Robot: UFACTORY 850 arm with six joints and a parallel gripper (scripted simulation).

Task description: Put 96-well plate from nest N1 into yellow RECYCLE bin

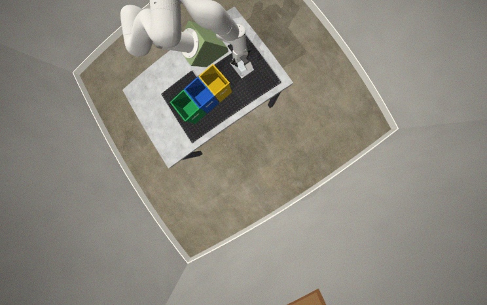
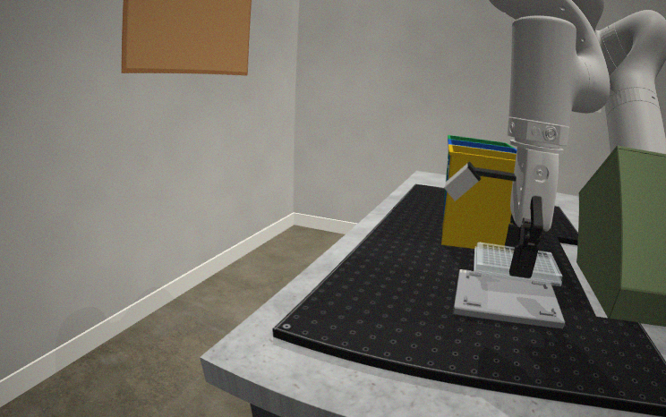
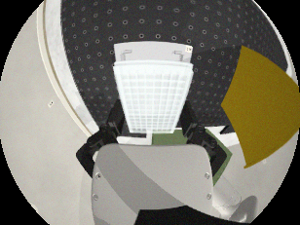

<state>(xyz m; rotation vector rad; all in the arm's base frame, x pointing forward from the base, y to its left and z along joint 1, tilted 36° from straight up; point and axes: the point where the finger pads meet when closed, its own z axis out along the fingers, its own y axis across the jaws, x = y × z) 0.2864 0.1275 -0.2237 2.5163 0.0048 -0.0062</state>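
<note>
Right now the grey plate nest is 7 cm below my hand. The rest, counted from my hand: blue bin (5 cm ahead, 38 cm to the right, 2 cm above); then 96-well plate (1 cm below); then yellow bin (4 cm ahead, 25 cm to the right, 2 cm above).
</note>
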